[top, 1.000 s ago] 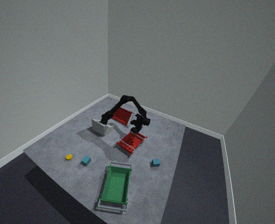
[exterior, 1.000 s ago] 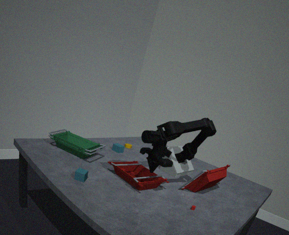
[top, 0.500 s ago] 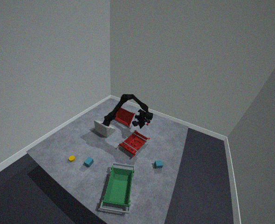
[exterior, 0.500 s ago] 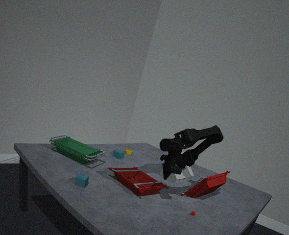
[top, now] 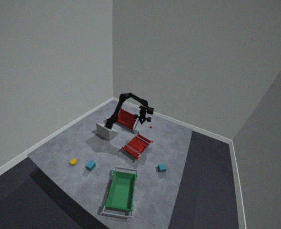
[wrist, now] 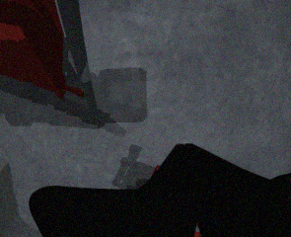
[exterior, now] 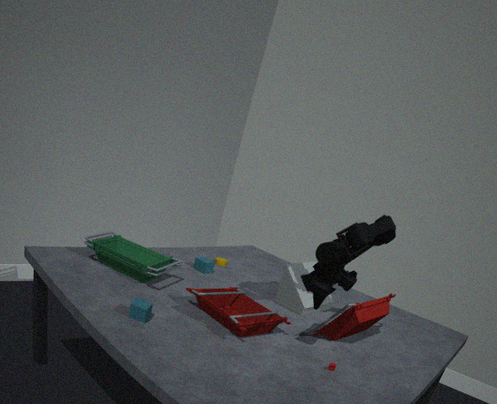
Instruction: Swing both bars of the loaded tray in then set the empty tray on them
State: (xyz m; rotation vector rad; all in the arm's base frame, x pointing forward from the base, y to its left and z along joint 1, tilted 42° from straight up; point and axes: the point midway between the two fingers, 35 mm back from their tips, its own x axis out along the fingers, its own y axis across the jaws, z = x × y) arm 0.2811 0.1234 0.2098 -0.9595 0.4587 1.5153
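Now: gripper tip 23 cm past the red tray, 5 cm above it and 3 cm to the right of it. The rest, counted from my gripper tip: small red block: 16 cm to the left, 12 cm below, 6 cm ahead; then yellow disc: 68 cm to the right, 29 cm behind, 12 cm below.
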